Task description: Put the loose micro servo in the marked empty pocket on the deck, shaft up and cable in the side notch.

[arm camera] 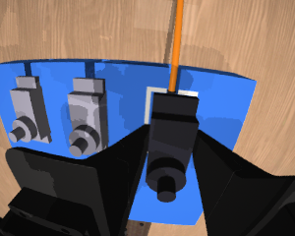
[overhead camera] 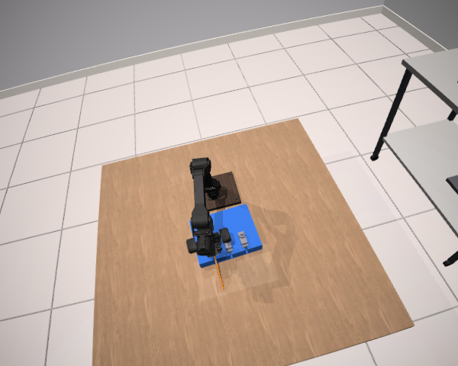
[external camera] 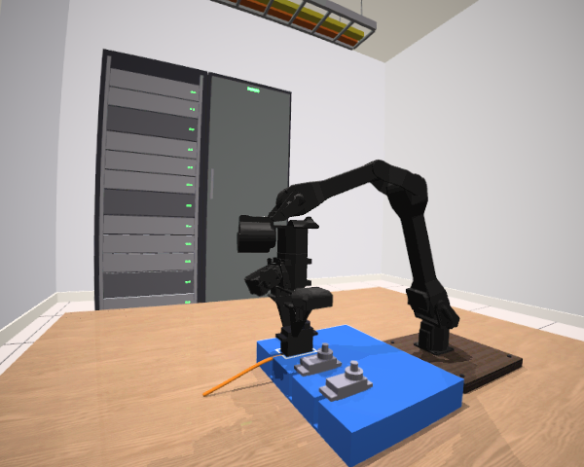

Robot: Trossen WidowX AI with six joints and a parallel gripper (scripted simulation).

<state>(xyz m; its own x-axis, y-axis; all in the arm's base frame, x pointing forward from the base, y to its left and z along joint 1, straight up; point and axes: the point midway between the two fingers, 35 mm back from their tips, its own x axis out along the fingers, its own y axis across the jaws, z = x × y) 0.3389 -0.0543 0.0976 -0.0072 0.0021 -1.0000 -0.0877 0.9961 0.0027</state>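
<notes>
My gripper tip is now 13 cm past the deck, 6 cm to the right of it and 6 cm above it.
</notes>
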